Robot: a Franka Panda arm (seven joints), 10 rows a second.
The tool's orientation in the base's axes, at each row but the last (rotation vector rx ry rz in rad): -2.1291 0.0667 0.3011; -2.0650 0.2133 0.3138; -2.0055 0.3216 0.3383; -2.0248 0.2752 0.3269; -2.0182 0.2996 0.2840; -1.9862 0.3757 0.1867; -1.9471 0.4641 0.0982; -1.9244 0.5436 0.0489; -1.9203 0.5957 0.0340; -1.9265 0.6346 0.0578; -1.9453 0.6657 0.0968; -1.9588 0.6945 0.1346
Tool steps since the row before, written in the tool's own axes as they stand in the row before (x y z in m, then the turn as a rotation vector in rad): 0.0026 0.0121 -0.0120 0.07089 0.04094 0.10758; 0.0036 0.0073 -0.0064 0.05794 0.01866 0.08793; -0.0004 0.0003 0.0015 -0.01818 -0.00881 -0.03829; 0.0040 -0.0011 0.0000 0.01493 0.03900 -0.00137; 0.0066 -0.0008 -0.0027 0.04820 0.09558 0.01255; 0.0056 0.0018 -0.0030 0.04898 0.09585 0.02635; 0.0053 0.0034 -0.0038 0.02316 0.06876 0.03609; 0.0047 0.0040 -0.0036 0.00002 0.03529 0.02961; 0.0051 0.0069 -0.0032 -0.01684 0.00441 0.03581; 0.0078 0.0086 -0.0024 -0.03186 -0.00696 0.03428; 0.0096 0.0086 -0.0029 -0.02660 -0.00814 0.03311; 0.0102 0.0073 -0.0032 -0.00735 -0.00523 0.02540
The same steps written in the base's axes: 0.0028 -0.0164 -0.0043 0.04161 0.07228 -0.10639; 0.0022 -0.0092 -0.0041 0.03815 0.06632 -0.07472; -0.0006 0.0012 -0.0007 -0.00984 -0.02914 0.03047; 0.0041 0.0003 -0.0005 0.00123 -0.01965 -0.03685; 0.0067 -0.0026 -0.0003 0.01282 -0.03495 -0.10115; 0.0045 -0.0044 -0.0019 0.01396 -0.02275 -0.10755; 0.0031 -0.0060 -0.0028 0.00144 0.00241 -0.08099; 0.0019 -0.0061 -0.0033 -0.00751 0.01517 -0.04285; 0.0008 -0.0068 -0.0060 -0.00780 0.03640 -0.01412; 0.0022 -0.0078 -0.0086 -0.01589 0.04456 0.00089; 0.0032 -0.0091 -0.0090 -0.01114 0.04178 0.00055; 0.0040 -0.0093 -0.0081 0.00174 0.02636 -0.00536
